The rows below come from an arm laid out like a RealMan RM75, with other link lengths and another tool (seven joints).
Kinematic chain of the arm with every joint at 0, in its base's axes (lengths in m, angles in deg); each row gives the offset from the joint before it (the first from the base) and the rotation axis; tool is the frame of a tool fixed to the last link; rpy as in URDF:
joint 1: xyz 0 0 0.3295 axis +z
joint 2: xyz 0 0 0 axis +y
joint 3: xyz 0 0 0.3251 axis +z
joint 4: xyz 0 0 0 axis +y
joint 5: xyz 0 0 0.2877 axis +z
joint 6: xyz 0 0 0 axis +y
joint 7: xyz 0 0 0.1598 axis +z
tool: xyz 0.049 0.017 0.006 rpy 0 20.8 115.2
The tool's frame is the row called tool.
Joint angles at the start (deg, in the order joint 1, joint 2, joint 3, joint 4, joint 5, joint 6, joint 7): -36.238, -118.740, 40.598, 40.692, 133.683, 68.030, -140.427
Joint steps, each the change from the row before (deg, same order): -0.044, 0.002, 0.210, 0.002, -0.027, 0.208, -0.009; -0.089, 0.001, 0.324, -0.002, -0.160, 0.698, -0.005; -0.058, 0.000, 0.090, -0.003, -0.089, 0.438, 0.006; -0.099, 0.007, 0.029, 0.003, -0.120, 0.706, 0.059; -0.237, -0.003, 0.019, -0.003, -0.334, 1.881, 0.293; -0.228, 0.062, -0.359, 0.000, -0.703, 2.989, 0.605; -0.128, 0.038, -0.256, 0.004, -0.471, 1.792, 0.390; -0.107, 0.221, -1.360, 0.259, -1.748, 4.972, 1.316; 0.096, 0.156, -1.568, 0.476, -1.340, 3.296, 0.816; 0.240, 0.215, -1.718, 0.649, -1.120, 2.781, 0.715; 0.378, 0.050, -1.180, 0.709, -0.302, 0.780, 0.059
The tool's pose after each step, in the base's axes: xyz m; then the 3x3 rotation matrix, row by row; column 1 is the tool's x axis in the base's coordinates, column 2 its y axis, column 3 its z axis. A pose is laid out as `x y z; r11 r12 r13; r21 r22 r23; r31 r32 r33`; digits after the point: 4 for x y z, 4 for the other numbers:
-0.3488 0.5390 0.0665; 0.7796 -0.5755 0.2471; -0.6256 -0.7351 0.2613; 0.0313 -0.3583 -0.9331
-0.3460 0.5382 0.0644; 0.7751 -0.5787 0.2536; -0.6303 -0.7359 0.2472; 0.0435 -0.3515 -0.9352
-0.3445 0.5378 0.0635; 0.7728 -0.5798 0.2581; -0.6326 -0.7364 0.2397; 0.0511 -0.3486 -0.9359
-0.3422 0.5370 0.0625; 0.7690 -0.5815 0.2655; -0.6362 -0.7368 0.2289; 0.0625 -0.3450 -0.9365
-0.3364 0.5347 0.0599; 0.7575 -0.5872 0.2853; -0.6462 -0.7365 0.1999; 0.0927 -0.3358 -0.9374
-0.3289 0.5305 0.0584; 0.7392 -0.5930 0.3194; -0.6590 -0.7348 0.1608; 0.1393 -0.3293 -0.9339
-0.3245 0.5279 0.0579; 0.7268 -0.5966 0.3403; -0.6662 -0.7329 0.1380; 0.1671 -0.3270 -0.9301
-0.3140 0.5206 0.0628; 0.6876 -0.6034 0.4039; -0.6863 -0.7218 0.0900; 0.2372 -0.3391 -0.9104
-0.3085 0.5160 0.0709; 0.6594 -0.6022 0.4501; -0.6991 -0.7114 0.0724; 0.2767 -0.3624 -0.8900
-0.3059 0.5118 0.0815; 0.6349 -0.5992 0.4877; -0.7113 -0.6997 0.0664; 0.3015 -0.3891 -0.8705
-0.3082 0.5103 0.0894; 0.6331 -0.5913 0.4996; -0.7138 -0.6956 0.0813; 0.2994 -0.4081 -0.8624

